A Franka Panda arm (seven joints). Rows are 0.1 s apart.
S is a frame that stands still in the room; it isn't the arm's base.
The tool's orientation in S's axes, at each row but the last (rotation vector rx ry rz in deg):
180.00, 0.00, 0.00
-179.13, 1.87, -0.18
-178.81, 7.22, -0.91
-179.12, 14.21, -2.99
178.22, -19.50, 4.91
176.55, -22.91, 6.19
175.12, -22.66, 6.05
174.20, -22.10, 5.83
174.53, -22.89, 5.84
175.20, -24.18, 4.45
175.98, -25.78, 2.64
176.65, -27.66, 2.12
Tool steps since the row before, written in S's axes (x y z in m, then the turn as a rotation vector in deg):
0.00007, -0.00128, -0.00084, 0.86, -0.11, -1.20
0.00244, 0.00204, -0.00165, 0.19, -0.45, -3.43
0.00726, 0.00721, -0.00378, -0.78, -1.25, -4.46
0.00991, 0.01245, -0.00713, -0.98, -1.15, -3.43
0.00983, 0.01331, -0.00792, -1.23, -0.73, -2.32
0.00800, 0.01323, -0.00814, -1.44, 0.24, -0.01
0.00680, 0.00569, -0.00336, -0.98, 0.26, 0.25
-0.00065, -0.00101, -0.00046, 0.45, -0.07, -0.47
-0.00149, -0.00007, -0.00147, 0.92, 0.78, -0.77
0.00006, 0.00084, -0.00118, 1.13, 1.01, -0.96
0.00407, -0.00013, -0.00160, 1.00, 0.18, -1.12
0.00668, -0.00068, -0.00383, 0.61, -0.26, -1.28
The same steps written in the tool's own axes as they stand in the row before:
0.00007, 0.00128, 0.00084, 0.86, 0.11, 1.20
0.00239, -0.00207, 0.00169, 0.19, 0.50, 3.42
0.00662, -0.00770, 0.00399, -0.72, 1.39, 4.43
0.00758, -0.01380, 0.00749, -0.90, 1.32, 3.39
0.00627, -0.01516, 0.00820, -1.17, 0.97, 2.26
0.00376, -0.01502, 0.00809, -1.45, 0.14, -0.09
0.00487, -0.00740, 0.00338, -0.99, 0.01, -0.33
-0.00041, 0.00111, 0.00050, 0.42, -0.08, 0.50
-0.00153, 0.00037, 0.00138, 0.63, -1.04, 0.76
-0.00024, -0.00088, 0.00113, 0.76, -1.32, 0.94
0.00388, -0.00110, 0.00170, 0.87, -0.50, 1.14
0.00646, -0.00146, 0.00398, 0.63, 0.04, 1.30

